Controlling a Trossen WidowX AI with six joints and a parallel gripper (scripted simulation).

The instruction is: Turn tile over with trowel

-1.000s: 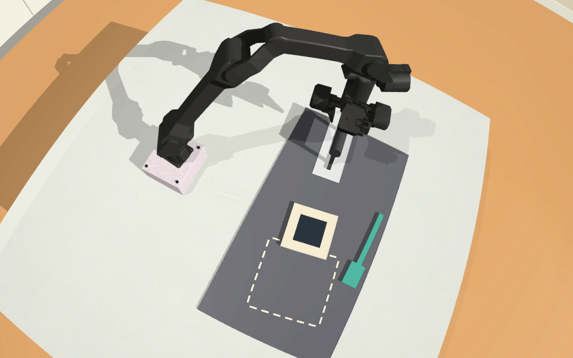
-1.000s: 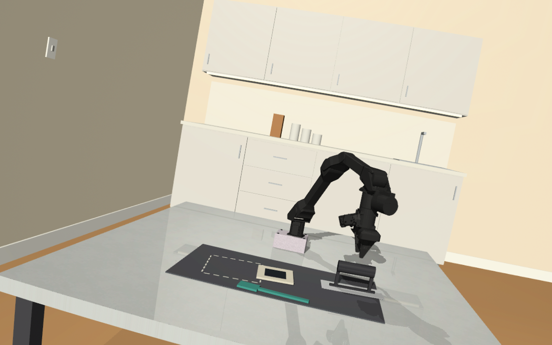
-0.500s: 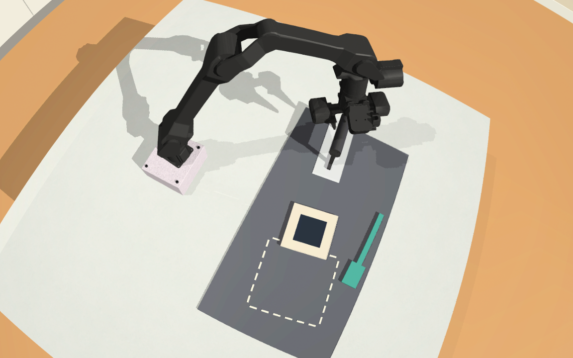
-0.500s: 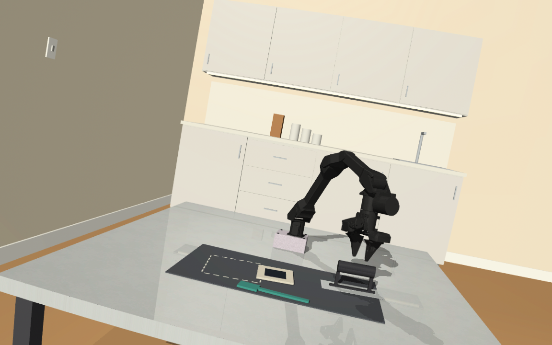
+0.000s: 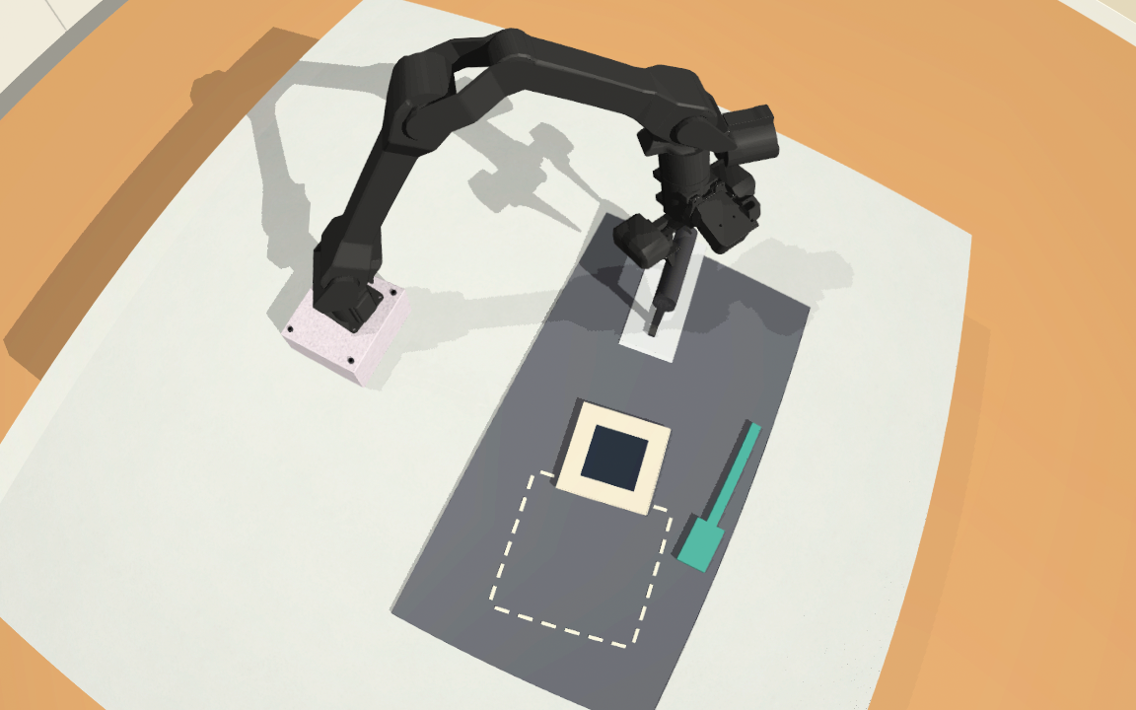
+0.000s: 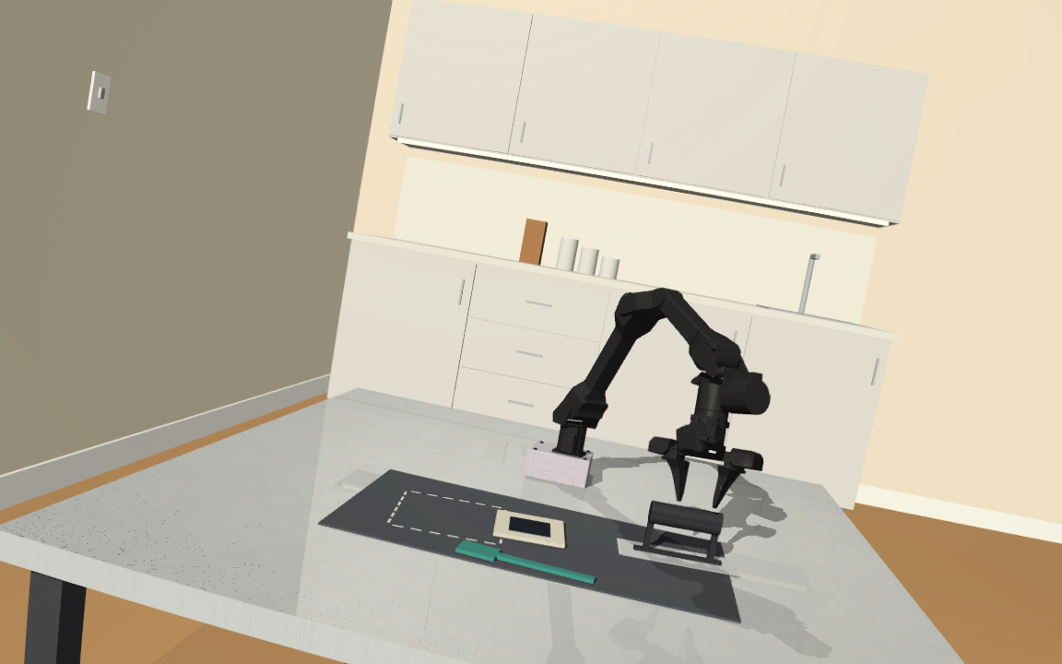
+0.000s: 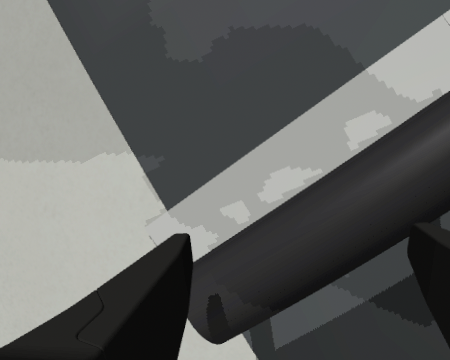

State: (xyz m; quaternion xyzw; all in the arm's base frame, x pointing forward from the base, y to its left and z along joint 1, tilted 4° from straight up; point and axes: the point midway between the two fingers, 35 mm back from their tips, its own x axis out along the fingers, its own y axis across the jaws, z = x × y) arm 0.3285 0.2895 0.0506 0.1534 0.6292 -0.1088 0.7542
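My gripper tip is now 6 cm above the black-handled float and 3 cm to the left of it. From my gripper tip the other things lie so: cream tile (26 cm to the right, 9 cm below, 6 cm ahead); then teal long-handled tool (25 cm to the right, 20 cm ahead, 10 cm below); then dark mat (24 cm to the right, 12 cm below, 6 cm ahead).
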